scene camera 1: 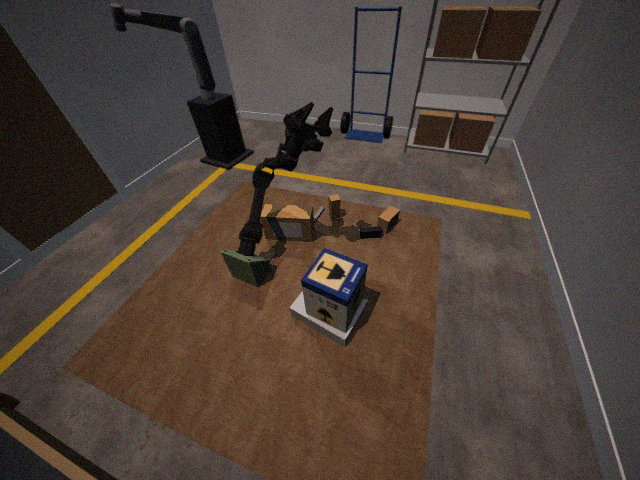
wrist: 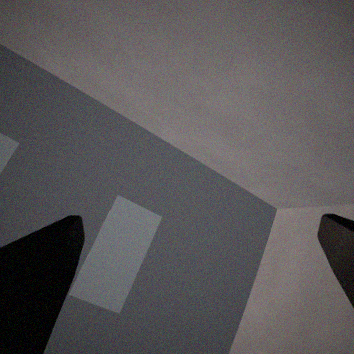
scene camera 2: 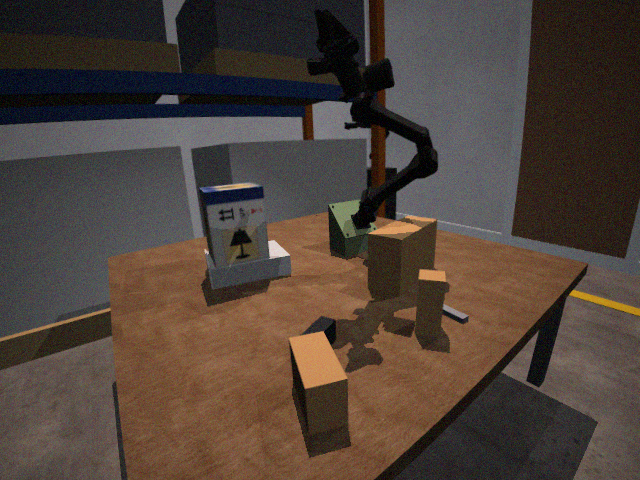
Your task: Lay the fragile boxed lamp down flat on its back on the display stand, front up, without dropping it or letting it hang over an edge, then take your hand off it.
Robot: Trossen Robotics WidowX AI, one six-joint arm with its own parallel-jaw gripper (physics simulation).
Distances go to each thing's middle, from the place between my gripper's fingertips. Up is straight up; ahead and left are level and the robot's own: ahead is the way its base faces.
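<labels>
There's the stand [scene camera 2: 279, 263], and my hand is 160 mm short of it, 290 mm to the left of it and 660 mm above it.
</labels>
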